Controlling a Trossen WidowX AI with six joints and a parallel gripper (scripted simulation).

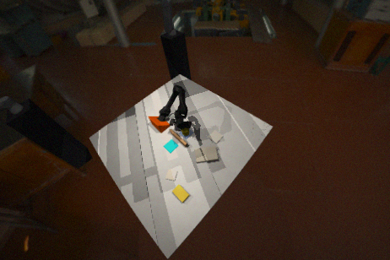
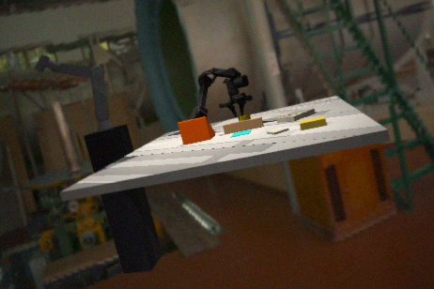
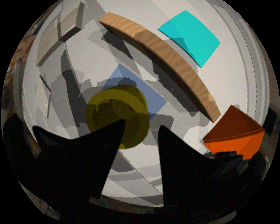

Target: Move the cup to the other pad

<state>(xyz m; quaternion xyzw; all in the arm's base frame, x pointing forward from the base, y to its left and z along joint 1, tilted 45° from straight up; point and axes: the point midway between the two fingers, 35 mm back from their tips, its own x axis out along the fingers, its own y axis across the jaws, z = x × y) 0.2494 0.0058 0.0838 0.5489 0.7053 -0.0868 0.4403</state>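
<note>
The yellow cup lies 20 mm ahead of my gripper tip, 20 mm to the left of it and 40 mm below it. Also, from my gripper tip: wooden bar: 20 mm ahead, 70 mm to the right, 60 mm below; beige slab: 310 mm ahead, 10 mm to the right, 60 mm below; teal pad: 20 mm ahead, 170 mm to the right, 80 mm below.
</note>
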